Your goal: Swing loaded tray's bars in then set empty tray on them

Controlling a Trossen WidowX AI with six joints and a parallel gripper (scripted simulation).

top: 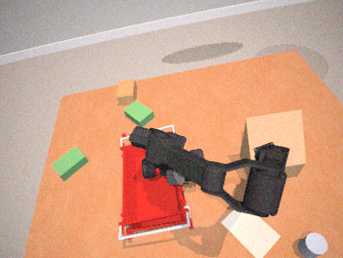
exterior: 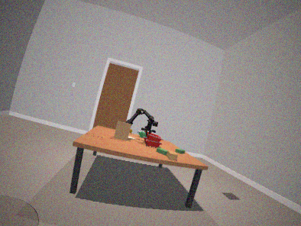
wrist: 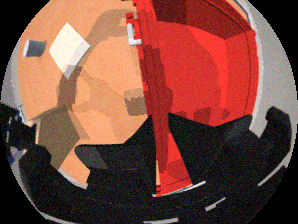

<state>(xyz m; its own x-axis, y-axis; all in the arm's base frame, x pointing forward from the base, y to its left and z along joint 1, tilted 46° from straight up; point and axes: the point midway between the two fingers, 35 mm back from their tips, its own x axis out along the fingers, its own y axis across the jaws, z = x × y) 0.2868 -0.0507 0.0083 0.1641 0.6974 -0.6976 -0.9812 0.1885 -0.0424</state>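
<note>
Right now the red tray is 80 mm ahead of my gripper tip, 30 mm above it and 10 mm to the right of it. Also, from my gripper tip: grey cylinder: 320 mm behind, 290 mm to the left, 60 mm below; tiny red cube: 300 mm to the right, 170 mm ahead, 90 mm below; white sheet: 200 mm to the left, 180 mm behind, 90 mm below.
</note>
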